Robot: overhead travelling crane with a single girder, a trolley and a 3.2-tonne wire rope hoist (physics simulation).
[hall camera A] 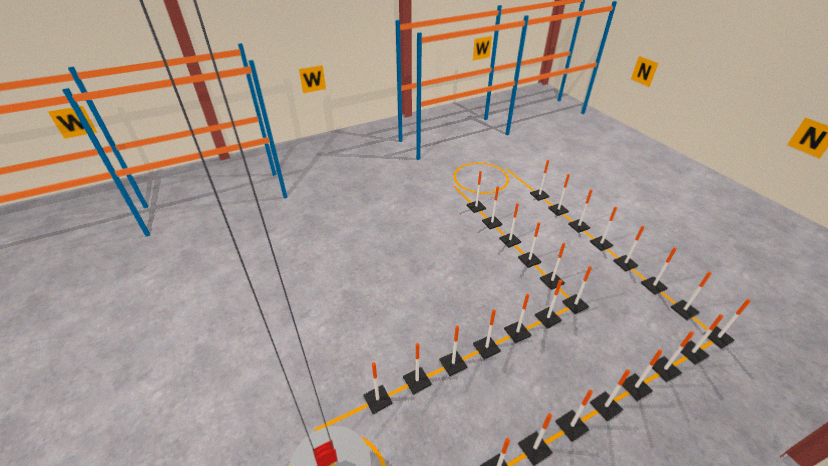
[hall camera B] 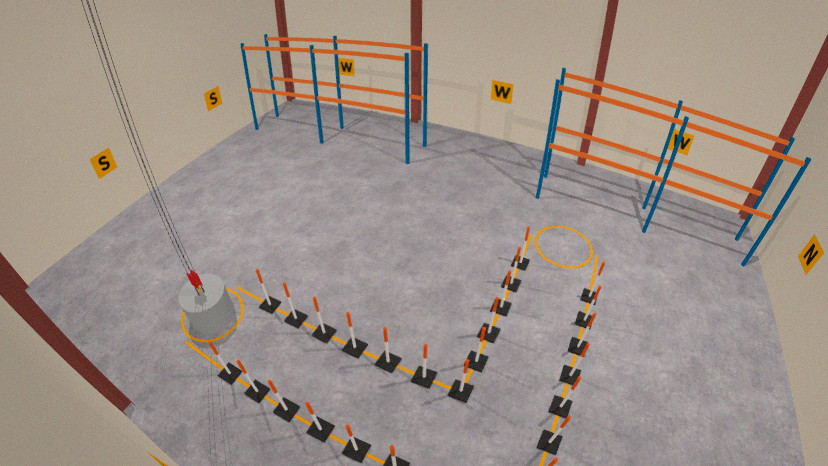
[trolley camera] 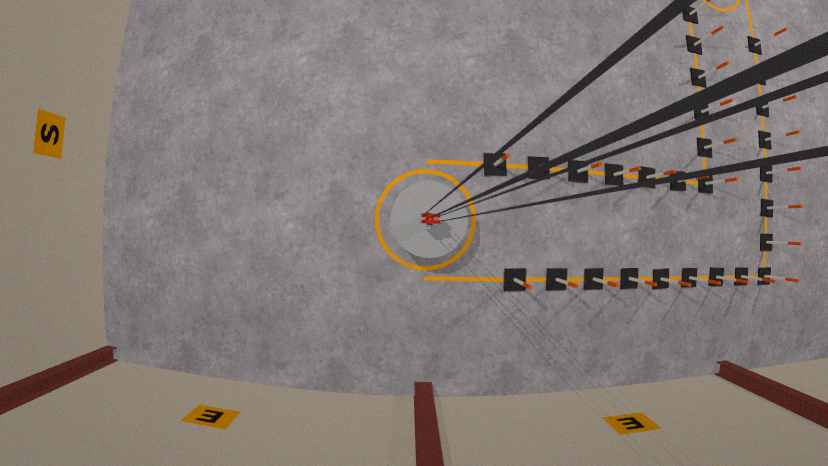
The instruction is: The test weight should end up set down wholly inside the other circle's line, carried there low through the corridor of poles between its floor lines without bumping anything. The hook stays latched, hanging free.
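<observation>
The grey cylindrical test weight [hall camera A: 354,439] [hall camera B: 215,315] [trolley camera: 405,231] stands upright inside the near circle's line [hall camera B: 242,310] [trolley camera: 376,219]. A small gap under it cannot be told. My hook [hall camera B: 199,288] [trolley camera: 430,218], under the red block, is at the lug on the weight's top and appears latched on it; the ropes look straight. In hall camera A the weight is cut off by the lower edge. The other circle [hall camera A: 480,163] [hall camera B: 564,267] [trolley camera: 724,9] lies at the corridor's far end. Its inside shows bare floor in hall camera B.
Two rows of white poles with orange tips on black bases [hall camera A: 453,363] [hall camera B: 388,361] [trolley camera: 593,279] stand along the orange floor lines. The corridor bends once, roughly at a right angle. Blue and orange racks [hall camera A: 418,104] [hall camera B: 407,115] stand along the W wall.
</observation>
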